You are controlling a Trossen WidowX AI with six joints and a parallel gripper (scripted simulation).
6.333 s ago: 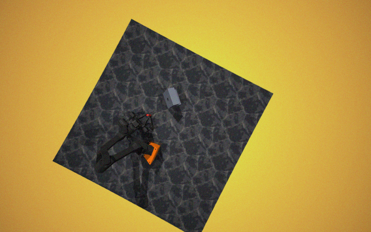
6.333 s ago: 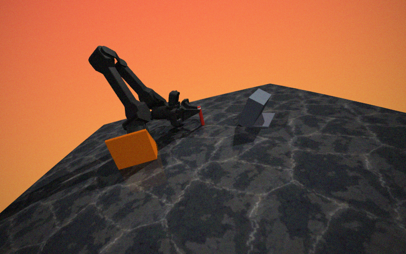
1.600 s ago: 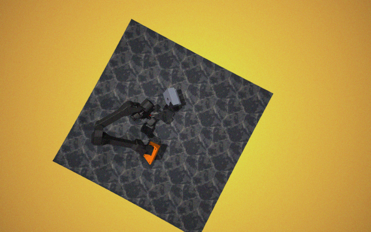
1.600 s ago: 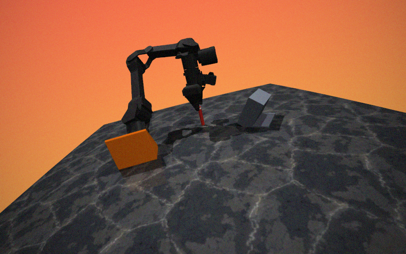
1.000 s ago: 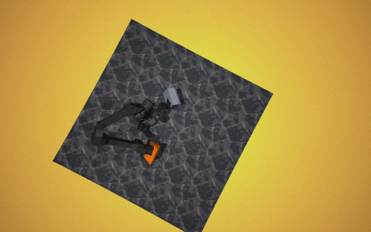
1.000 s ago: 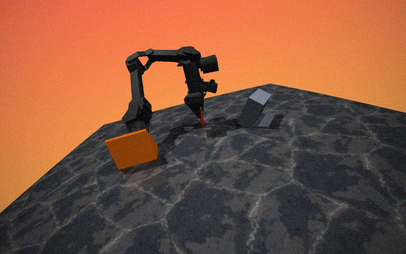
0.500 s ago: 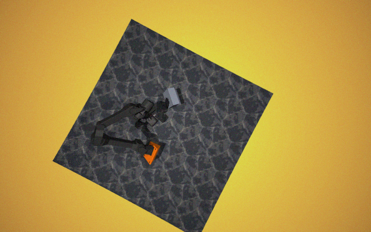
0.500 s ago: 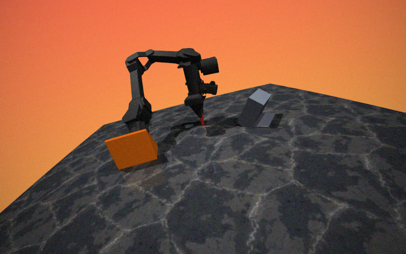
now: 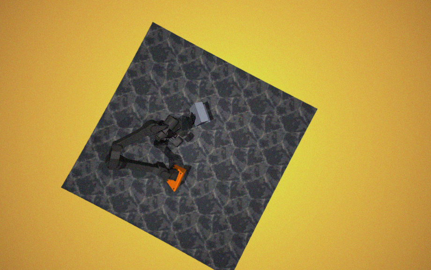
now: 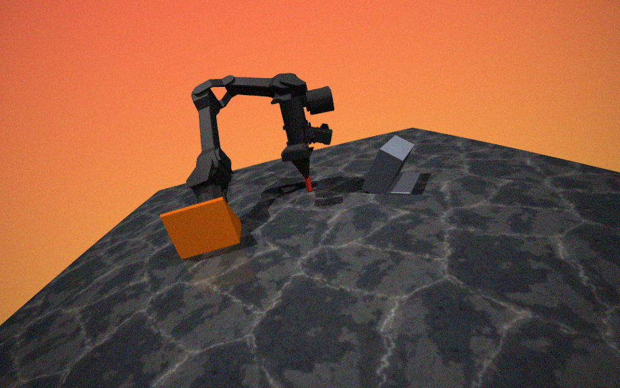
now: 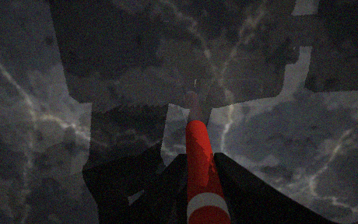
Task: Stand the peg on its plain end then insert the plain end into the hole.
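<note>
My gripper tip is now 18 cm short of the grey sloped panel, 12 cm to the left of it and 1 cm below it. Also, from my gripper tip: red peg: 2 cm above; flat foot plate: 19 cm ahead, 14 cm to the right, 4 cm below.
</note>
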